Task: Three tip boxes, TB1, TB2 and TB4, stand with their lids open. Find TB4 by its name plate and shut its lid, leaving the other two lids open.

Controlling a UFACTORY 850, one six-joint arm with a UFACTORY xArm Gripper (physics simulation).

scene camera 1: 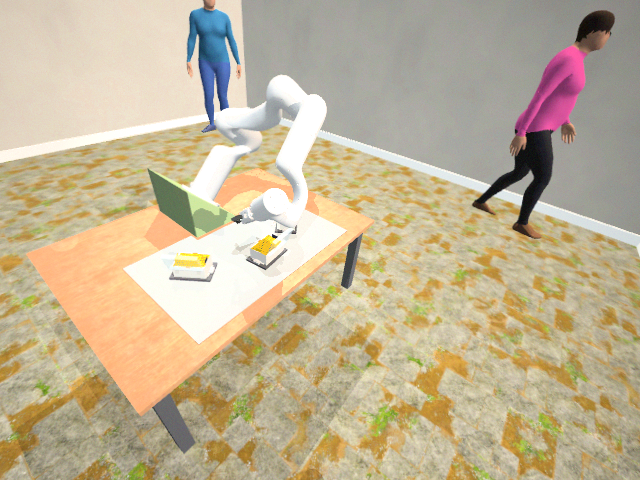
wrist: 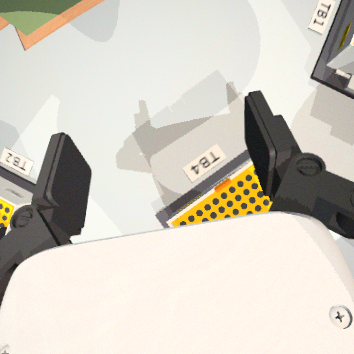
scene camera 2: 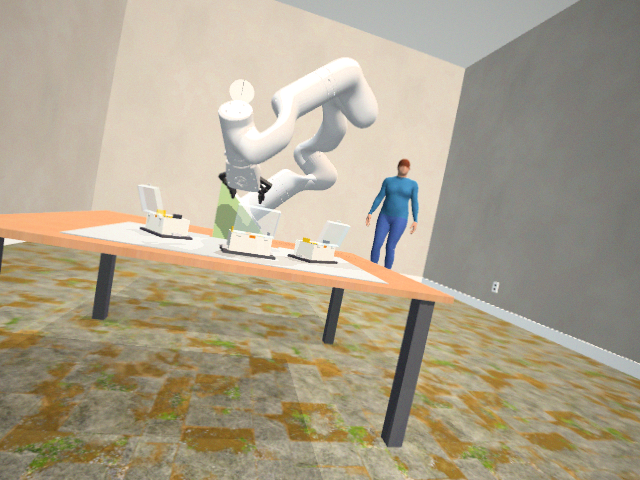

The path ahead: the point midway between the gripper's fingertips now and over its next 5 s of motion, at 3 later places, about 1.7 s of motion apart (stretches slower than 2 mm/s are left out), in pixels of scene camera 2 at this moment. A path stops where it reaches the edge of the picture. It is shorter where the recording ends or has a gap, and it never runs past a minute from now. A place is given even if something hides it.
My gripper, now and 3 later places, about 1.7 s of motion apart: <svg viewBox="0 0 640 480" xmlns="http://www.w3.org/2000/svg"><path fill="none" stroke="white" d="M247 198L260 211L258 183L252 218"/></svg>
